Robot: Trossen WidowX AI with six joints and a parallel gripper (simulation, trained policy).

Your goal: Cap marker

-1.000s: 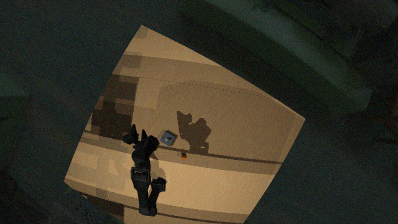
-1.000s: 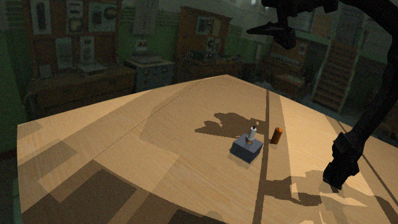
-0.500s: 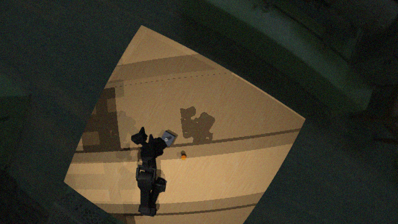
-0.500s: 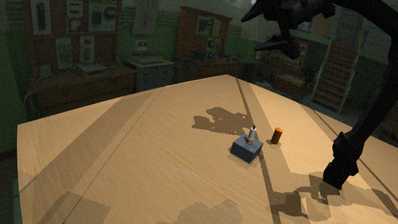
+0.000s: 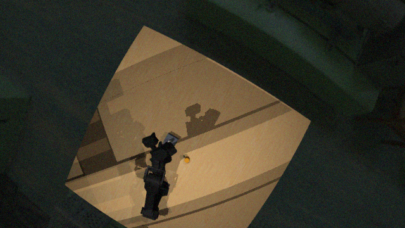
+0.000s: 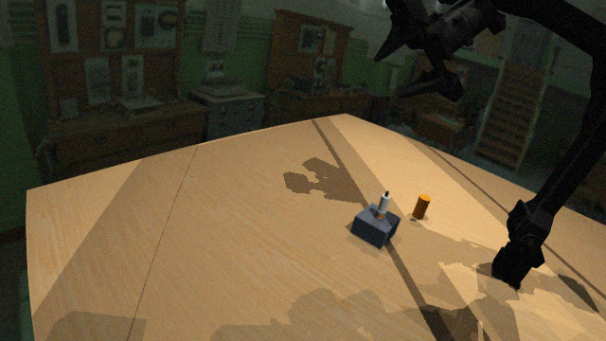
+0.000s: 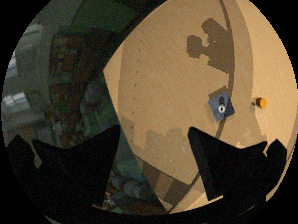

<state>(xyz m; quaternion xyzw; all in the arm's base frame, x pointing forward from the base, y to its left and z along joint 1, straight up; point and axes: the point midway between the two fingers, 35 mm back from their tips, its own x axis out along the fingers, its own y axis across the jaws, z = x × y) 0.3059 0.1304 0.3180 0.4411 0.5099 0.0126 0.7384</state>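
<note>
My gripper tip is now 80 mm past the orange cap, 190 mm to the left of it and 270 mm above it. Round my gripper tip: holder block (30 mm behind, 50 mm to the right, 270 mm below).
</note>
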